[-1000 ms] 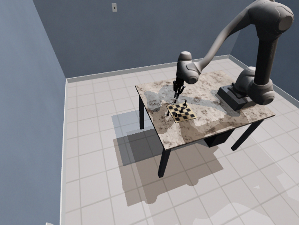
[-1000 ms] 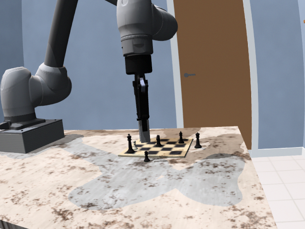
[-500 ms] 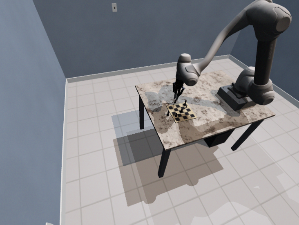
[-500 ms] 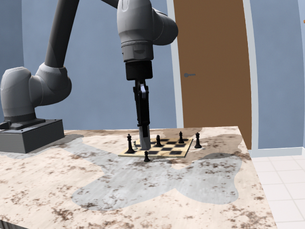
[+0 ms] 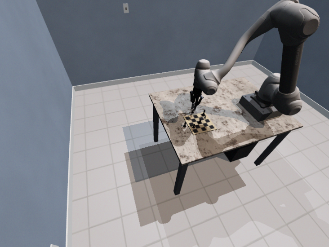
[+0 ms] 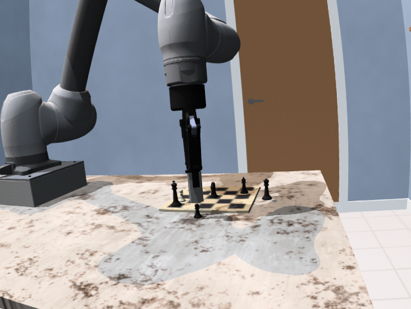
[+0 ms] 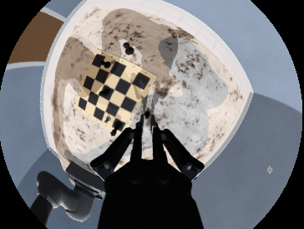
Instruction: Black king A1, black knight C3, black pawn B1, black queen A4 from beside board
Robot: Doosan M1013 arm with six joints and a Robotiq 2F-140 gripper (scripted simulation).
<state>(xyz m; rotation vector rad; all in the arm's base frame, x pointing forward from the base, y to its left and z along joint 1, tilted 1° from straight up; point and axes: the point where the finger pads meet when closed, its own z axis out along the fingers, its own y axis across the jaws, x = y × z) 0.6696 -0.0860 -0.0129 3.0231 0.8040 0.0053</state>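
Right now the black pawn is 6 cm below my hand. From my hand the other things lie so: black king: 8 cm behind, 6 cm to the left, 4 cm below; then small chessboard: 1 cm behind, 14 cm to the left, 7 cm below; then white pawn: 8 cm behind, 10 cm to the left, 5 cm below.
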